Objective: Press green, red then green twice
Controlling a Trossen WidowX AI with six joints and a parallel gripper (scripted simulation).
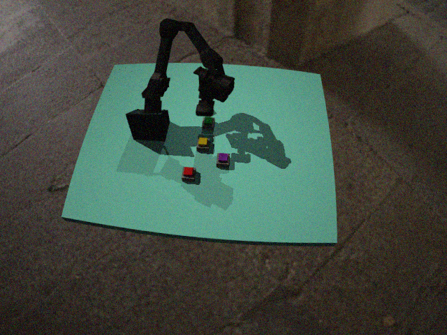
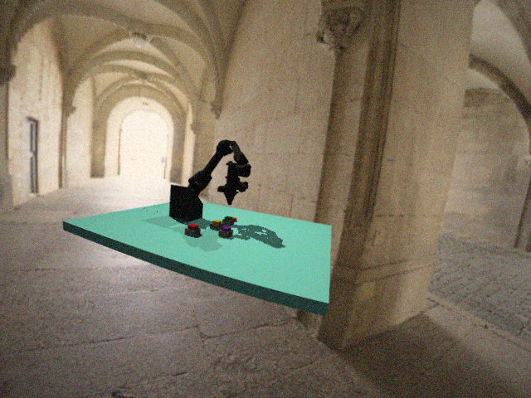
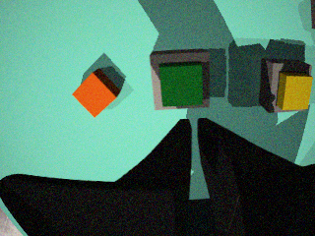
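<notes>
Now: the red button 8 cm behind my gripper tip, 24 cm to the right of it and 7 cm below it. Also, from my gripper tip: yellow button (2 cm behind, 10 cm to the right, 7 cm below); then orange block (8 cm to the left, 9 cm below); then green button (7 cm below).
</notes>
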